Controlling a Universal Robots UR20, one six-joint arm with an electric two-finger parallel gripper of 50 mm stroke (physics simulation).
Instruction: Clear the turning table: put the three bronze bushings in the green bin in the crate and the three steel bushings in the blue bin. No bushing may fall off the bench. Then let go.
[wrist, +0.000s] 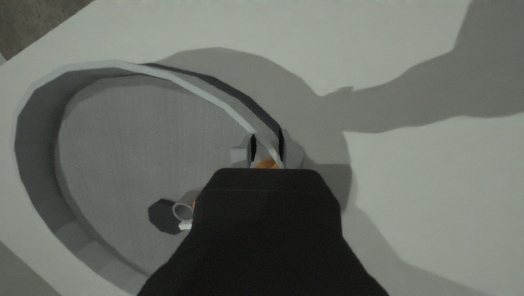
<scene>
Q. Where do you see my gripper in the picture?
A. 267, 139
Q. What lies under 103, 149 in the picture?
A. A round grey turning table.
</scene>
